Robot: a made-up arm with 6 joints.
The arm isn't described. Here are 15 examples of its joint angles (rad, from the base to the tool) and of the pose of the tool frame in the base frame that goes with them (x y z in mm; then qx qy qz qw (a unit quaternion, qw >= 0)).
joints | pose
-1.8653 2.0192 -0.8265 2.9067 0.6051 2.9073 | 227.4 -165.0 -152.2 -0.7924 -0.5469 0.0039 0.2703
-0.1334 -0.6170 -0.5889 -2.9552 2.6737 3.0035 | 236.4 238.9 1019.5 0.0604 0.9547 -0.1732 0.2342
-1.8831 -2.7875 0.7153 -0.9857 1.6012 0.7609 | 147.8 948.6 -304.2 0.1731 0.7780 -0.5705 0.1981
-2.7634 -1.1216 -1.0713 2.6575 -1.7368 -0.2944 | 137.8 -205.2 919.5 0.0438 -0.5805 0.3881 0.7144
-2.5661 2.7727 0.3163 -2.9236 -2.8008 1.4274 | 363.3 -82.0 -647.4 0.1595 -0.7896 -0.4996 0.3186
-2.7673 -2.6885 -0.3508 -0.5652 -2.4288 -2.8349 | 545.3 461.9 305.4 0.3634 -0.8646 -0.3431 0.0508
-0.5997 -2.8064 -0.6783 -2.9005 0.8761 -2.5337 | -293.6 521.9 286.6 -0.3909 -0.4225 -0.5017 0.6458
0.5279 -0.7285 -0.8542 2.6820 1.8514 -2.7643 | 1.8 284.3 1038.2 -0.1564 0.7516 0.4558 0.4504
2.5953 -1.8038 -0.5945 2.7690 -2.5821 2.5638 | 388.7 -533.9 888.9 -0.9047 0.2036 0.2876 0.2393
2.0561 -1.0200 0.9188 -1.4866 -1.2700 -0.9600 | 314.1 -546.3 1527.1 -0.0715 -0.3083 -0.9047 0.2852
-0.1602 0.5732 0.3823 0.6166 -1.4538 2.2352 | 1027.8 -391.7 1103.5 -0.6506 0.5205 0.5424 0.1074
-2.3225 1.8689 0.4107 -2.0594 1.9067 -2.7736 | -291.6 -499.6 -463.7 -0.5978 -0.7786 -0.1876 0.0343
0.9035 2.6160 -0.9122 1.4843 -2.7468 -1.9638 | -176.5 -262.2 -242.8 -0.9579 -0.2250 0.1745 0.0379
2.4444 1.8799 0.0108 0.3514 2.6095 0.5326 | -317.9 600.6 -447.9 0.3101 -0.2585 0.8723 0.2760
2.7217 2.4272 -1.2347 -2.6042 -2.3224 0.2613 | -106.5 -209.3 291.5 0.0487 0.7908 -0.2809 0.5416
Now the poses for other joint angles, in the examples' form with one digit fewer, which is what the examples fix.
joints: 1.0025 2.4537 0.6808 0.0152 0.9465 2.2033
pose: 424 157 -795 -0.801 -0.239 0.515 0.188
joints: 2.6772 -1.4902 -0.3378 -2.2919 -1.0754 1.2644
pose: 200 -302 995 -0.501 0.035 -0.704 0.502
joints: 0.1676 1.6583 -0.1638 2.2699 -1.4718 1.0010
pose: 764 307 -315 0.790 -0.228 -0.301 0.483
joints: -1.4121 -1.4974 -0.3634 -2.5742 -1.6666 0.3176
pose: 171 389 1006 0.040 -0.135 0.530 0.836
